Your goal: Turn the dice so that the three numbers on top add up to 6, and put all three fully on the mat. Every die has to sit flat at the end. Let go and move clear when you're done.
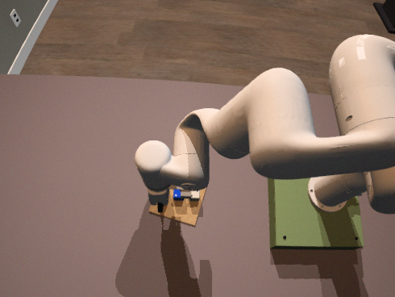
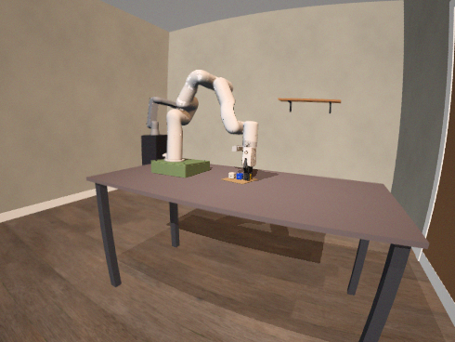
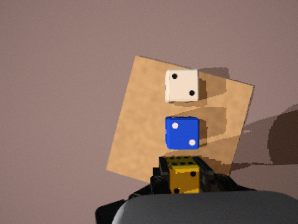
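Now: hand 1 cm above the yellow die. Round my hand: blue die 5 cm behind, 1 cm below; tan mat 5 cm behind, 2 cm below; white die 9 cm behind, 1 cm below.
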